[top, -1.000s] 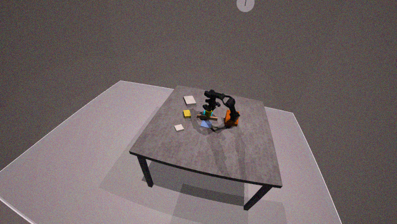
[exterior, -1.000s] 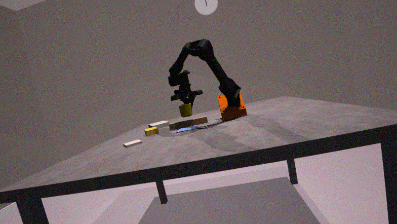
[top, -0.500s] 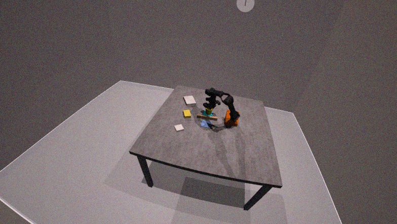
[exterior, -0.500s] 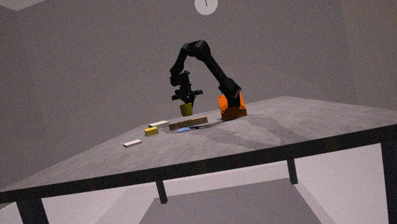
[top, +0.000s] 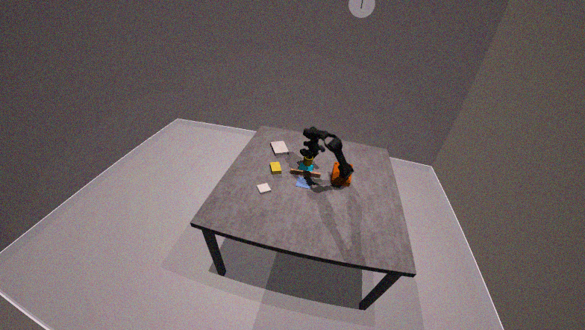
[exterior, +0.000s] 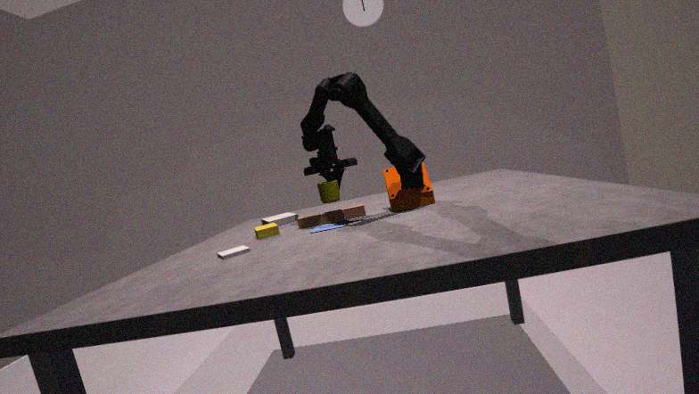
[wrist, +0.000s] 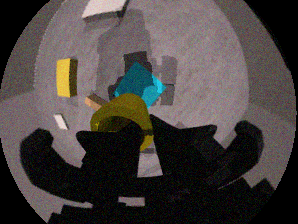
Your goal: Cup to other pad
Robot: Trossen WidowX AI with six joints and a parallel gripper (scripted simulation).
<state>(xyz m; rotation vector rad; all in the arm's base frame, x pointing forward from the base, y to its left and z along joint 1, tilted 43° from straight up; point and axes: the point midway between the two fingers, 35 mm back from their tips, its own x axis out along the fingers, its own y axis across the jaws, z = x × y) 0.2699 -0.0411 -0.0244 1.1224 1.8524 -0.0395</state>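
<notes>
Right now the teal pad is 3 cm ahead of my gripper tip, 1 cm to the right of it and 10 cm below it. From my gripper tip the other things lie so: yellow block 24 cm ahead, 10 cm to the left, 8 cm below; then wooden bar 2 cm ahead, 7 cm to the left, 9 cm below; then cup 2 cm ahead, 2 cm to the left.
</notes>
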